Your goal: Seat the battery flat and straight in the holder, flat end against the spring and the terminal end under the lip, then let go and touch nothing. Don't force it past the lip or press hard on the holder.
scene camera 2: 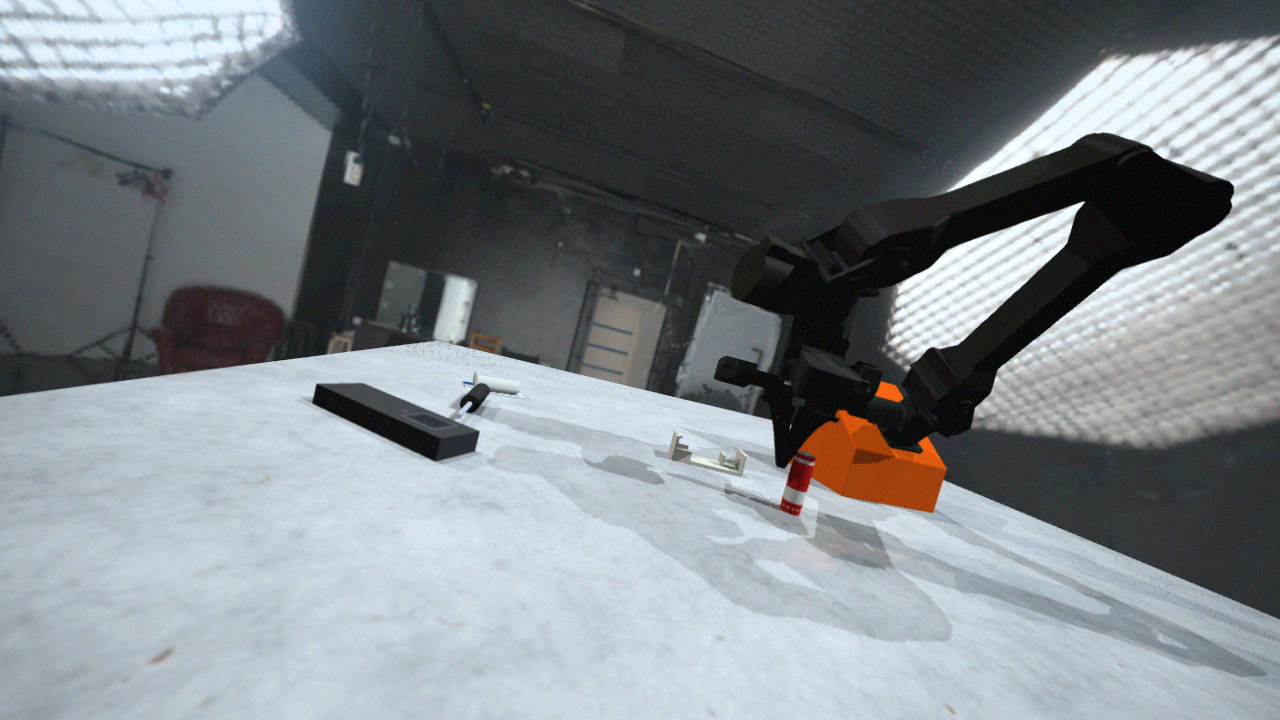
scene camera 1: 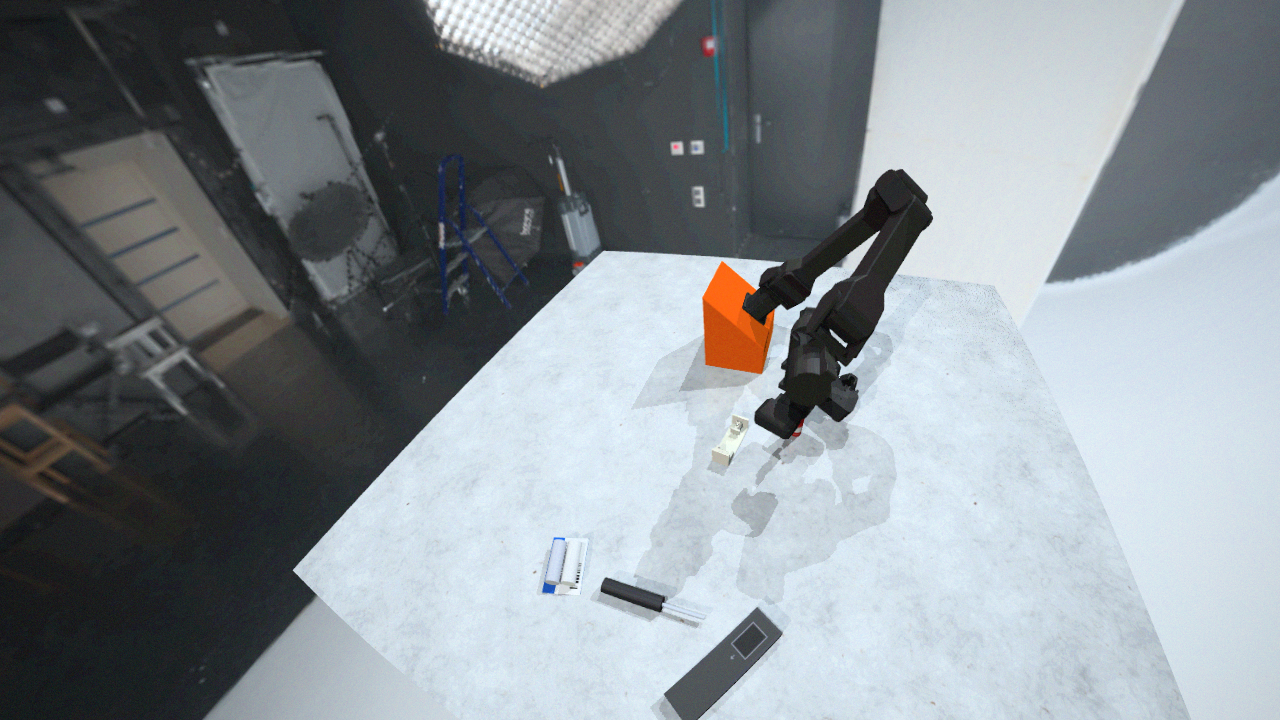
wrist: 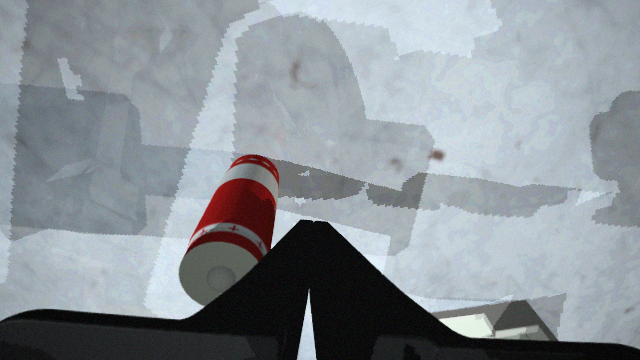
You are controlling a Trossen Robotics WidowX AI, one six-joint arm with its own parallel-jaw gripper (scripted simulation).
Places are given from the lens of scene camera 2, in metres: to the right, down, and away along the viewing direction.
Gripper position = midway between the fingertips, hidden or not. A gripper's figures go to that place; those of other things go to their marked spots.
my gripper (scene camera 2: 779, 467): 0.15, 0.12, 0.41
flat black device (scene camera 2: 433, 436): -0.17, 0.06, 0.30
